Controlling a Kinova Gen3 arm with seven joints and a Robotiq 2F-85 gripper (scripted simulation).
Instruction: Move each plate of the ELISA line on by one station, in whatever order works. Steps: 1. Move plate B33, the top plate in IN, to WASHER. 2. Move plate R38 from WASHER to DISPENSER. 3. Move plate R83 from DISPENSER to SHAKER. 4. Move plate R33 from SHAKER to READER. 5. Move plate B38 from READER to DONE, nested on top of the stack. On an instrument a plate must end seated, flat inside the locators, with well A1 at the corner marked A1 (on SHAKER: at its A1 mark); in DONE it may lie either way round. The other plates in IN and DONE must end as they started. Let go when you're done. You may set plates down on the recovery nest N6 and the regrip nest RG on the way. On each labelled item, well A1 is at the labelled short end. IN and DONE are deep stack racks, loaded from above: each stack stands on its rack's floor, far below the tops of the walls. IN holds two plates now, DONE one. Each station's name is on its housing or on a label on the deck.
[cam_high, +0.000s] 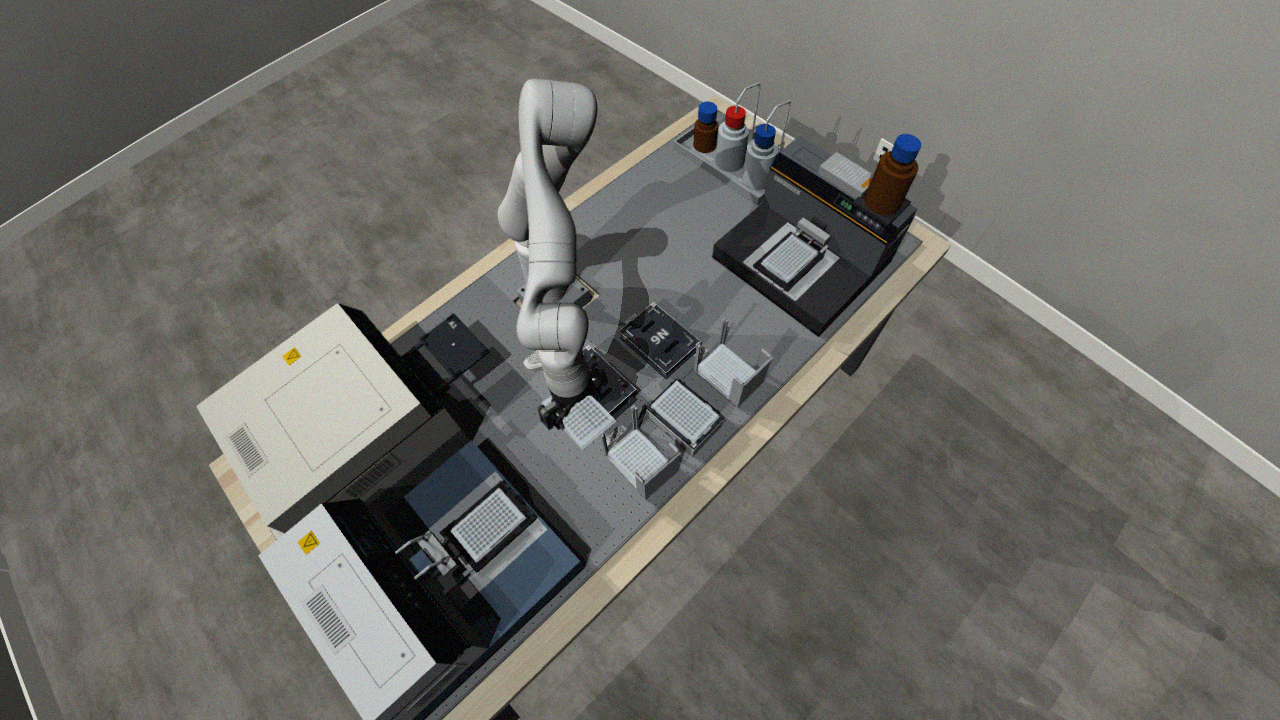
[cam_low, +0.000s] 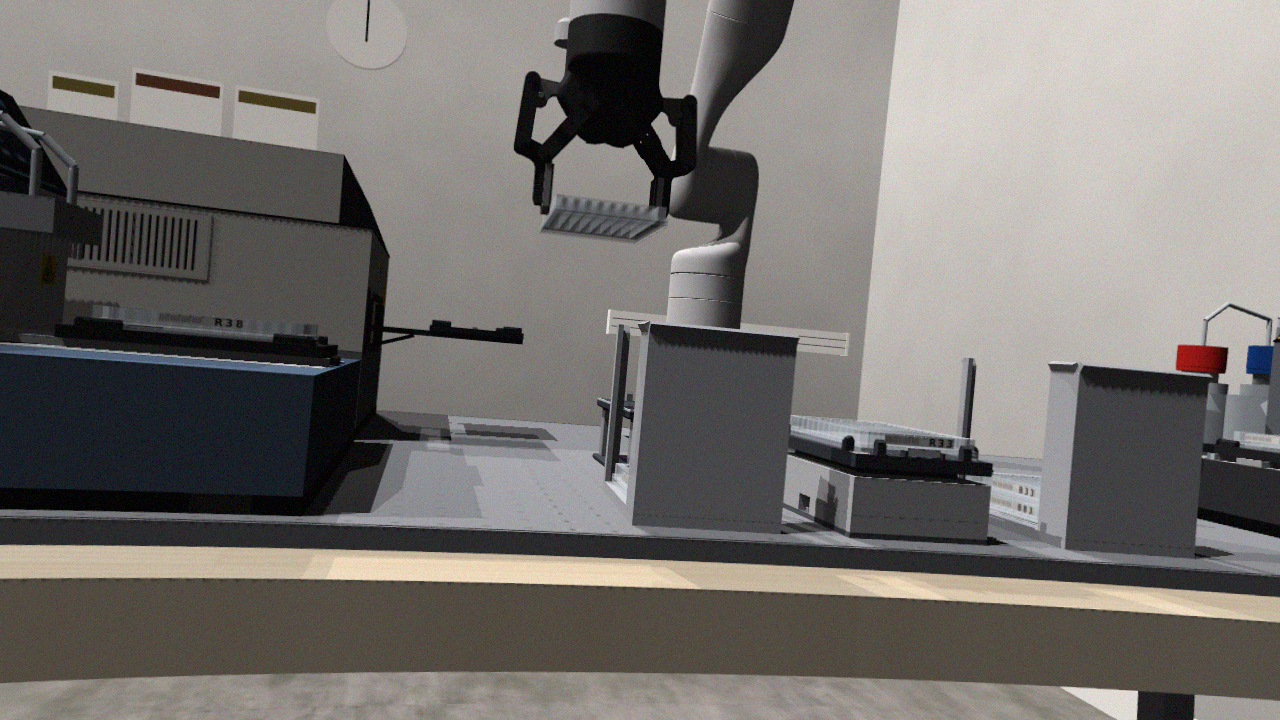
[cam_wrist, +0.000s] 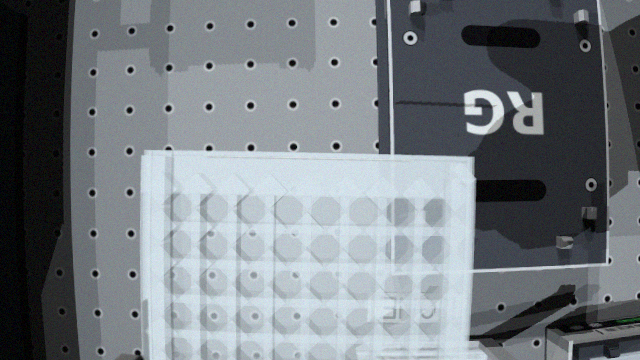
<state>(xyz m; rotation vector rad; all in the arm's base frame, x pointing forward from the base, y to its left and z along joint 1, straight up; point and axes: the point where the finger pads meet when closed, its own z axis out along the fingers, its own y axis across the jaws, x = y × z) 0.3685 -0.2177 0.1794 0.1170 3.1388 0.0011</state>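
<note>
Now: the plate R33 200 mm to the left of my hand, 160 mm below it and 110 mm ahead of it. From my hand the other things lie so: RG nest: 160 mm below, 100 mm to the left, 90 mm behind; then plate R38: 270 mm to the right, 120 mm below; then plate B38: 10 mm below.
</note>
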